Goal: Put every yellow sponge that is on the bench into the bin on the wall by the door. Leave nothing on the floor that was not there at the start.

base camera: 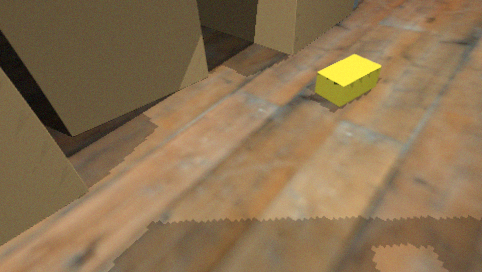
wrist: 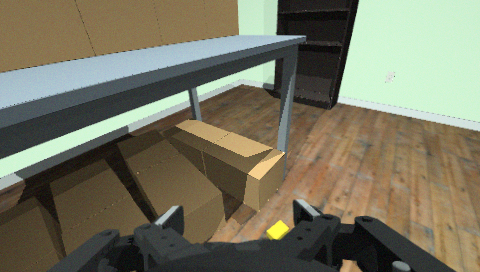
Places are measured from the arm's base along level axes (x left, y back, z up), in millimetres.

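Where they show: gripper, fingertip midpoint: [wrist: 238, 215].
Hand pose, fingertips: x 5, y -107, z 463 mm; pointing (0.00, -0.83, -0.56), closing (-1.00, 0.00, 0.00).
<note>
Each offset is from my fingertips to the centre of the thing. "spot": to the spot under its first point. Level surfaces: height alone.
A yellow sponge {dx -182, dy -490, dz -837 mm} [base camera: 346, 79] [wrist: 277, 230] lies flat on the wooden floor, near the cardboard boxes. In the base camera view it is at the upper right. In the wrist view it shows low down, beyond the gripper and left of the right finger. My gripper [wrist: 238, 215] is open, with its fingers wide apart and no object between them. The bench {dz +54 mm} [wrist: 125, 62] has a pale blue-grey top and crosses the left and middle of the wrist view. No sponge shows on the visible part of its top. The bin by the door does not show in these views.
Several cardboard boxes {dx +347, dy -644, dz -724 mm} [base camera: 120, 60] [wrist: 170, 175] stand and lean under the bench. Larger cardboard {dx +411, dy -703, dz +144 mm} [wrist: 120, 25] rises behind the bench top. A bench leg {spot: dx -273, dy -865, dz -280 mm} [wrist: 287, 105] stands at the right end. A dark shelf unit [wrist: 345, 55] stands against the green wall [wrist: 420, 45].
</note>
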